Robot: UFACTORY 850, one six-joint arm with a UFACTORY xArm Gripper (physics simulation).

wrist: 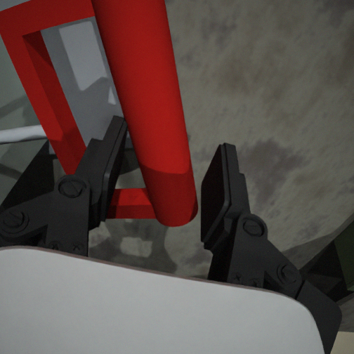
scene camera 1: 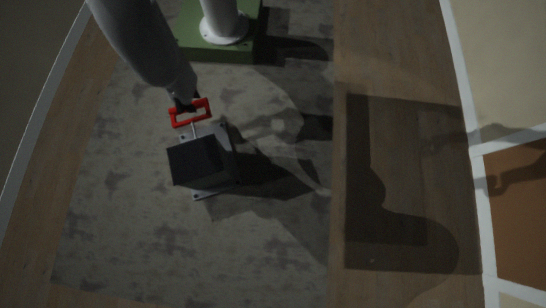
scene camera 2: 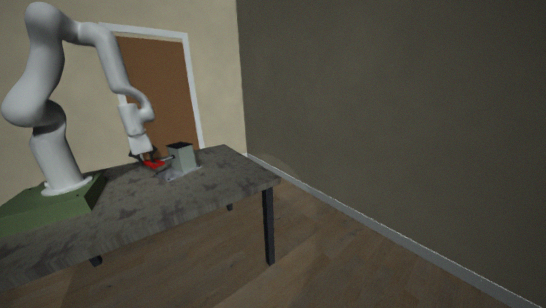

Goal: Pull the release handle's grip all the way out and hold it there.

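Note:
The release handle's red grip point(scene camera 1: 201, 119) point(scene camera 2: 156, 164) point(wrist: 145, 95) is a rectangular frame with a thick round outer bar. It stands out from the dark-topped box point(scene camera 1: 195, 160) point(scene camera 2: 185, 159) on a thin metal rod point(scene camera 1: 194, 131) point(scene camera 2: 166, 158) point(wrist: 22, 134), with a stretch of rod showing between them. My gripper point(scene camera 1: 187, 106) point(wrist: 168, 152) is shut on the grip's thick outer bar. In the wrist view one finger passes through the frame's opening and the other is on the bar's outer side, near one end of the bar. The finger contact is partly hidden.
The box is on a pale base plate point(scene camera 1: 204, 193) point(scene camera 2: 172, 176) with corner bolts, on the grey mottled table point(scene camera 1: 125, 220) point(scene camera 2: 215, 180). The arm's green base block point(scene camera 1: 215, 54) point(scene camera 2: 50, 205) is at the table's other end, on the side the grip points toward.

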